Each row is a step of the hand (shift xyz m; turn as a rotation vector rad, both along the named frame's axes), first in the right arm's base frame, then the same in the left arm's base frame.
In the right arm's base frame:
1: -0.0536 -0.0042 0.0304 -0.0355 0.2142 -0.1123
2: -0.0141 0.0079 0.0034 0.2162 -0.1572 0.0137
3: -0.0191 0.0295 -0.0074 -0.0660 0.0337 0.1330
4: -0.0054 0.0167 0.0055 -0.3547 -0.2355 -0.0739
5: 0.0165 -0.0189 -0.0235 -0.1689 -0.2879 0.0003
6: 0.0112 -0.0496 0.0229 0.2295 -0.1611 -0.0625
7: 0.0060 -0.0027 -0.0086 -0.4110 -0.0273 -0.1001
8: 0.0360 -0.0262 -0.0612 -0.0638 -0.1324 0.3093
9: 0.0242 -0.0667 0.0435 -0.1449 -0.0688 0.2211
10: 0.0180 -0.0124 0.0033 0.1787 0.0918 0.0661
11: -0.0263 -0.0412 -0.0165 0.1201 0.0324 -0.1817
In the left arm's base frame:
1: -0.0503 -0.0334 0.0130 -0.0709 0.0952 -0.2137
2: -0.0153 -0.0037 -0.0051 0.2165 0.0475 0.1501
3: -0.0237 0.0050 -0.0266 -0.1337 0.0068 0.0725
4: -0.0151 0.0088 -0.0058 -0.0774 -0.4244 -0.0252
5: 0.0334 -0.0066 -0.0047 0.0328 -0.3134 0.1101
6: 0.0201 -0.0207 0.0477 0.2689 0.0369 0.0940
7: 0.0101 0.0004 -0.0040 -0.2061 -0.3283 -0.1715
8: 0.0707 -0.0064 -0.0262 -0.1443 -0.0647 0.3037
9: 0.0262 -0.0185 0.0768 -0.1826 -0.0981 0.1779
10: 0.0165 0.0049 0.0139 0.0368 0.2021 0.0503
11: 0.0123 -0.0501 0.0019 0.1629 0.0649 -0.1331

